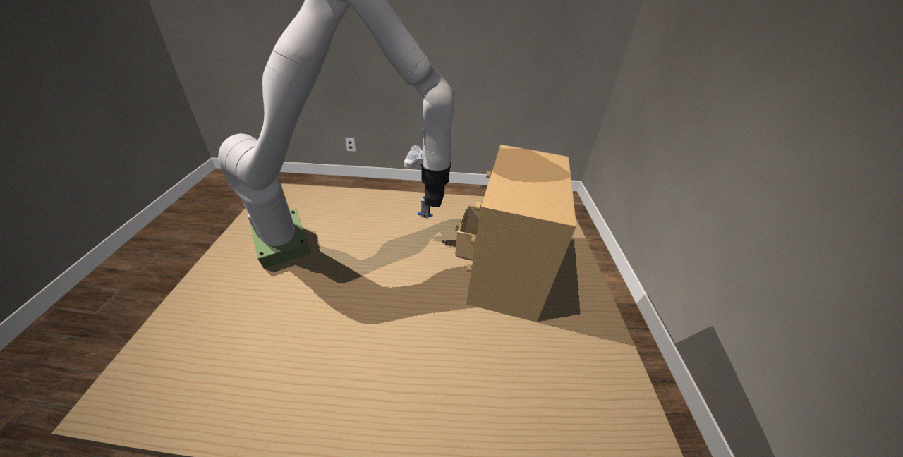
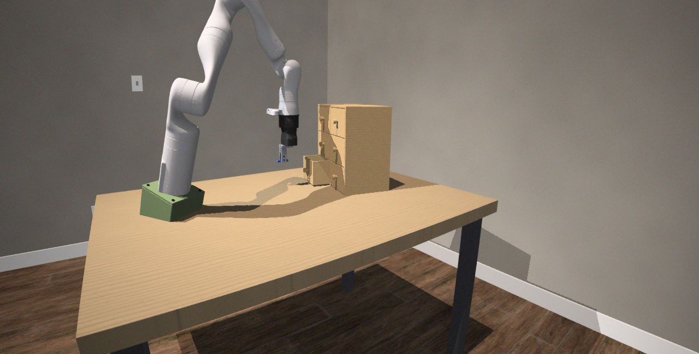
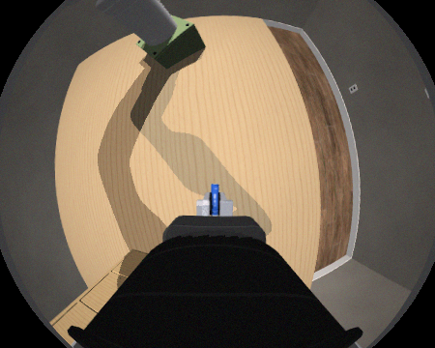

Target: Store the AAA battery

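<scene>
My gripper is now 10 mm above the blue AAA battery.
</scene>
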